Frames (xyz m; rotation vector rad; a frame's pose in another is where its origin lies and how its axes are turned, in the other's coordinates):
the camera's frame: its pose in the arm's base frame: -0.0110 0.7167 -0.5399 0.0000 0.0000 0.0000
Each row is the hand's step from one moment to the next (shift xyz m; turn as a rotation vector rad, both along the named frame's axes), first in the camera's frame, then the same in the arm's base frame.
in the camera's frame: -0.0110 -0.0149 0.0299 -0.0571 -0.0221 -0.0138
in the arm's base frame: -0.0110 -0.0149 0.0299 -0.0571 -0.0221 -0.0138
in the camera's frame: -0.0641 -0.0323 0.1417 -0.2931 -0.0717 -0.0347
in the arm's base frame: -0.0641 -0.0323 0.1417 -0.2931 -0.0717 -0.0347
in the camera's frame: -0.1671 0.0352 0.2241 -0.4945 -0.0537 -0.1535
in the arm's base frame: -0.1671 0.0352 0.2241 -0.4945 -0.0537 -0.1535
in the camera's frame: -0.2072 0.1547 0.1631 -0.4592 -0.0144 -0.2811
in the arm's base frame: -0.2072 0.1547 0.1631 -0.4592 -0.0144 -0.2811
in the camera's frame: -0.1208 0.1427 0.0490 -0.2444 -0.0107 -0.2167
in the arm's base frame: -0.1208 0.1427 0.0490 -0.2444 -0.0107 -0.2167
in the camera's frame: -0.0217 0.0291 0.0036 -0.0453 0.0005 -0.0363
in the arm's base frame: -0.0217 0.0291 0.0036 -0.0453 0.0005 -0.0363
